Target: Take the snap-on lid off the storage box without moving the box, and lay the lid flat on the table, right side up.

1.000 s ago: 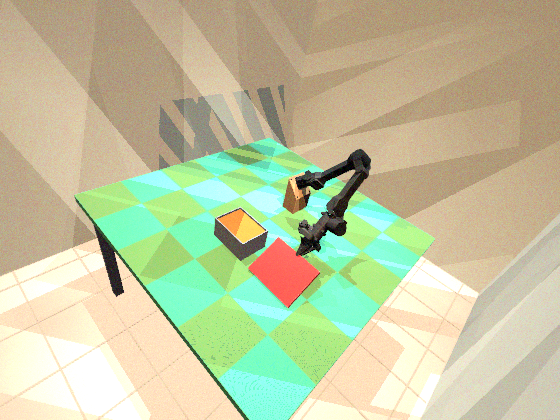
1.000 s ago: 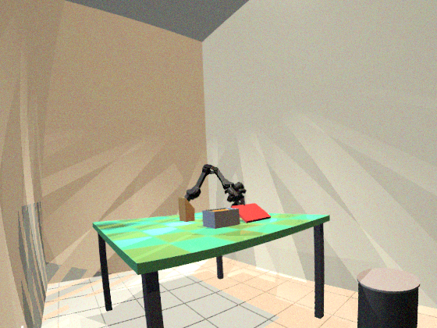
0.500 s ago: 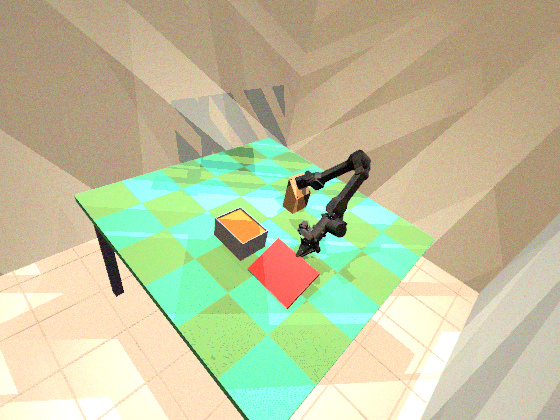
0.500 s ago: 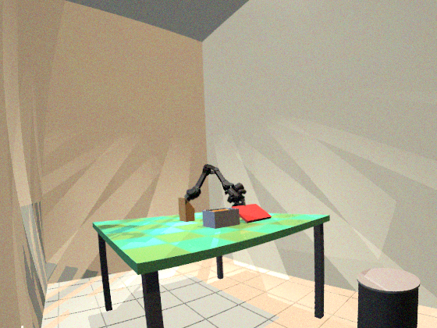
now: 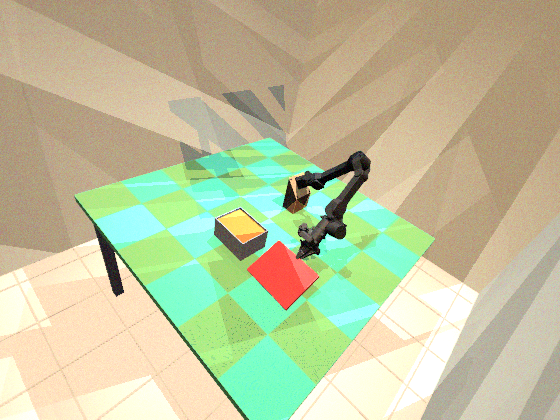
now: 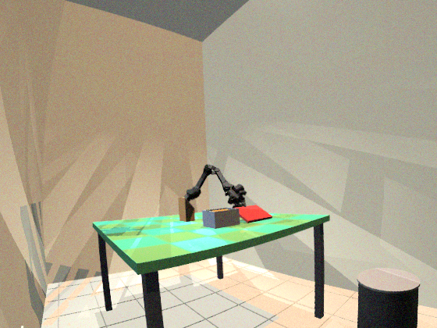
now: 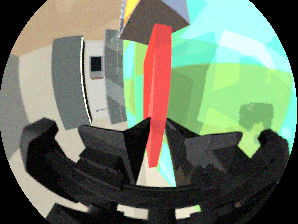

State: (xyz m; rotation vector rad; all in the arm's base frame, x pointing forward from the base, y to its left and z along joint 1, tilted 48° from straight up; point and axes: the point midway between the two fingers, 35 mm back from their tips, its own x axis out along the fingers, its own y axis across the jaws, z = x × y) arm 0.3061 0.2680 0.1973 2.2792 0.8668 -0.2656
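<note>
Now: the red lid 80 mm ahead of my gripper tip and 30 mm below it. Round my gripper tip: storage box: 80 mm ahead, 270 mm to the right, 30 mm below.
</note>
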